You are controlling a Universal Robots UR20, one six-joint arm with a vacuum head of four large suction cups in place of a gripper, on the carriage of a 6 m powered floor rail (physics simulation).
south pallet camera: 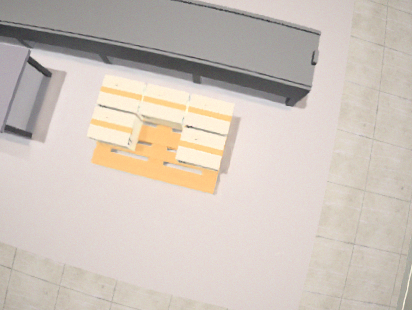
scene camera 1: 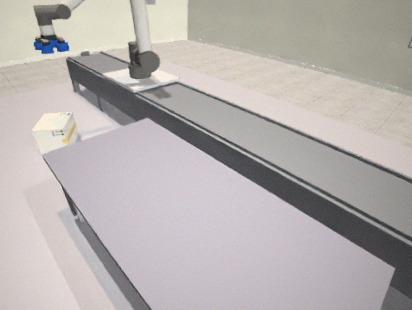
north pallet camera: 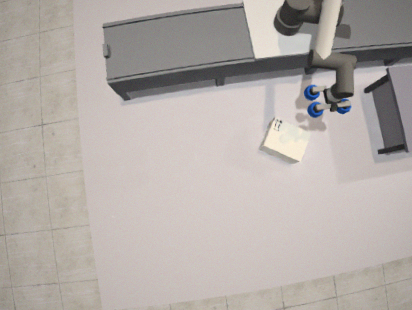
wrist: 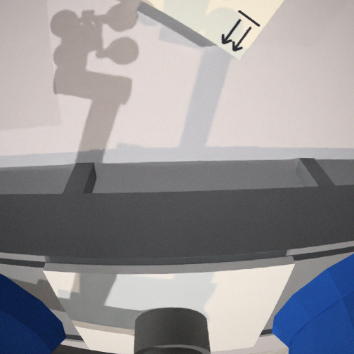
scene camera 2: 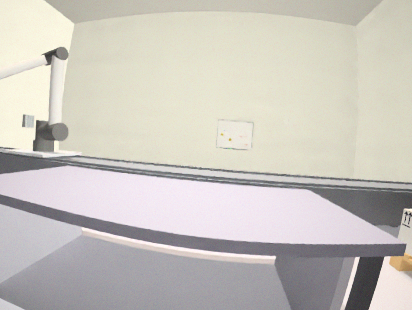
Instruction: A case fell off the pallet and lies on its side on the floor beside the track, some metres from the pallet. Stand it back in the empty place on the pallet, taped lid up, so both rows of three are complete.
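Where they show: arm's base at its link origin: (scene camera 1: 140,75) (north pallet camera: 286,23) (scene camera 2: 43,151).
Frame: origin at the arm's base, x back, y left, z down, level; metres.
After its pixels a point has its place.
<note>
The fallen case (scene camera 1: 50,135) {z 0.358, x -1.087, y 0.041 m} (north pallet camera: 287,142) {z 0.289, x -1.023, y -0.130 m} (wrist: 215,20) lies on its side on the floor beside the track. Its orange tape shows on a side face in scene camera 1, and an arrow mark shows on its upward face. My vacuum head (scene camera 1: 51,46) (north pallet camera: 330,101) {z -0.397, x -0.849, y -0.001 m} is open, with no case on its cups. It hangs well above the floor, between the case and the table end, a little to the track side of the case. The pallet (south pallet camera: 125,164) {z 0.427, x -1.284, y 3.786 m} bears a full row of three taped cases and two outer cases in the other row. The empty place (south pallet camera: 157,142) {z 0.427, x -1.009, y 4.027 m} is between those two.
The long track (scene camera 1: 240,130) (north pallet camera: 175,45) (south pallet camera: 150,30) runs past both areas. The arm's white carriage plate (scene camera 1: 165,79) {z 0.000, x 0.136, y 0.290 m} (north pallet camera: 265,40) {z 0.000, x -0.141, y -0.228 m} sits on it near the fallen case. A table (scene camera 1: 200,200) {z 0.040, x -0.819, y 1.866 m} (scene camera 2: 175,200) {z 0.040, x -0.992, y 1.939 m} (south pallet camera: 12,75) {z 0.040, x -0.778, y 2.631 m} stands between case and pallet.
</note>
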